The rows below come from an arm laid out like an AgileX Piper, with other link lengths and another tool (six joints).
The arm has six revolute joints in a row. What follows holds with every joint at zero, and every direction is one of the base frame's.
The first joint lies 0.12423 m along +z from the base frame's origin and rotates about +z.
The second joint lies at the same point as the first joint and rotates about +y.
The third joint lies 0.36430 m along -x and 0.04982 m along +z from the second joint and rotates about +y.
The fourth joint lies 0.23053 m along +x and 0.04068 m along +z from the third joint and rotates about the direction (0.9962, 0, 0.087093).
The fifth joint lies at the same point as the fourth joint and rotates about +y.
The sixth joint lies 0.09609 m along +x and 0.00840 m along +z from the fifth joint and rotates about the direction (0.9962, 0, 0.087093).
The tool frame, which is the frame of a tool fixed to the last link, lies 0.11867 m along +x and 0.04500 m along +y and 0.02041 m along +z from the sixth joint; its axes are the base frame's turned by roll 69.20, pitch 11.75 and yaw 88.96 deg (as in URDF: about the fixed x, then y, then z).
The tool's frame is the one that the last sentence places.
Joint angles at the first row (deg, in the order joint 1, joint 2, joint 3, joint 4, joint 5, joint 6):
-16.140, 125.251, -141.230, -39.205, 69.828, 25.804
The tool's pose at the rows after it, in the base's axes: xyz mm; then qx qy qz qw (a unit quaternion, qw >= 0):
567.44 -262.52 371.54 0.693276 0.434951 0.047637 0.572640
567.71 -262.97 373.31 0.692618 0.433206 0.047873 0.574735
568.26 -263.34 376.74 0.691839 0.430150 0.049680 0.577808
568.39 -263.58 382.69 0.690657 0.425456 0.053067 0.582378
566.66 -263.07 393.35 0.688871 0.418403 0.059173 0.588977
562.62 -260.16 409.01 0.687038 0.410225 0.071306 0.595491
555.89 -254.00 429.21 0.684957 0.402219 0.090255 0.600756
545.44 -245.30 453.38 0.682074 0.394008 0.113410 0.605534
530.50 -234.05 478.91 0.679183 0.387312 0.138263 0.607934
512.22 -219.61 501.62 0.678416 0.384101 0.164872 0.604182
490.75 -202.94 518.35 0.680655 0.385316 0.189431 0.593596
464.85 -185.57 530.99 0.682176 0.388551 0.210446 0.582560
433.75 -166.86 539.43 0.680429 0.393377 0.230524 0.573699
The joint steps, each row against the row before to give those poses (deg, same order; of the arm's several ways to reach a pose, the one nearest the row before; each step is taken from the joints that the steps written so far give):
0.020, 0.030, -0.153, -0.157, 0.001, 0.000
0.021, 0.134, -0.512, -0.149, 0.120, -0.005
0.021, 0.253, -1.079, -0.045, 0.287, -0.116
0.019, 0.216, -1.471, -0.005, 0.390, -0.178
0.020, -0.162, -1.623, 0.074, 0.449, -0.199
0.007, -0.765, -1.559, 0.657, 0.458, -0.343
0.001, -1.479, -1.272, 1.406, 0.429, -0.530
-0.001, -2.300, -0.582, 1.786, 0.291, -0.490
0.001, -3.240, 0.679, 2.086, 0.148, -0.389
-0.001, -4.023, 2.174, 2.699, 0.082, -0.253
0.000, -4.753, 4.055, 3.013, -0.036, -0.055
0.001, -5.745, 6.313, 2.647, -0.930, 0.226
0.000, -6.949, 8.778, 2.329, -2.390, 0.345

